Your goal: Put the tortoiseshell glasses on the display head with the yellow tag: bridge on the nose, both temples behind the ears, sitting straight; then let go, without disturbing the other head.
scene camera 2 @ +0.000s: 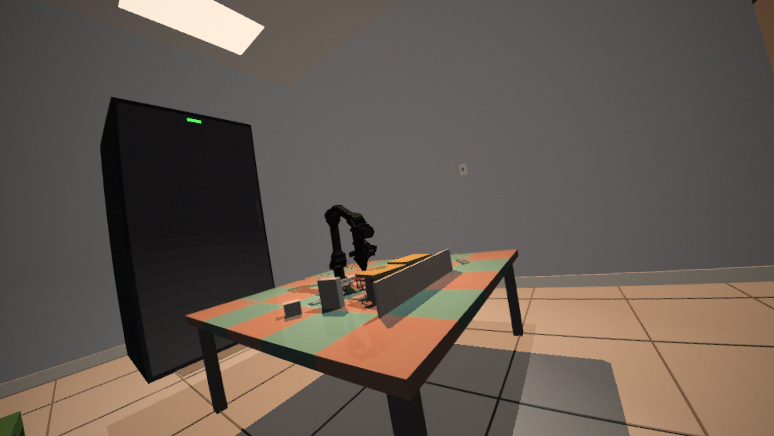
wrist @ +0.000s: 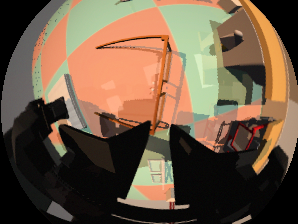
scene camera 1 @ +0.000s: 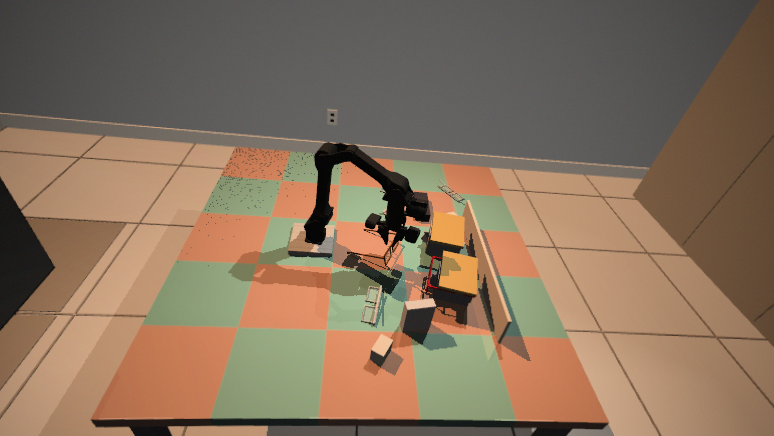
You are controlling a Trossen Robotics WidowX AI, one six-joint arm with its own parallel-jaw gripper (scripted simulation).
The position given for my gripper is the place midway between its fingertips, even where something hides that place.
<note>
In view: my gripper [scene camera 1: 389, 245], a grey box [scene camera 1: 417, 314] and a long upright board [scene camera 2: 390, 292].
The grey box shows as well in scene camera 2 [scene camera 2: 331, 295]. My gripper shows as well in the wrist view [wrist: 160, 126]. The wrist view misses the grey box, which is hidden by my gripper.
</note>
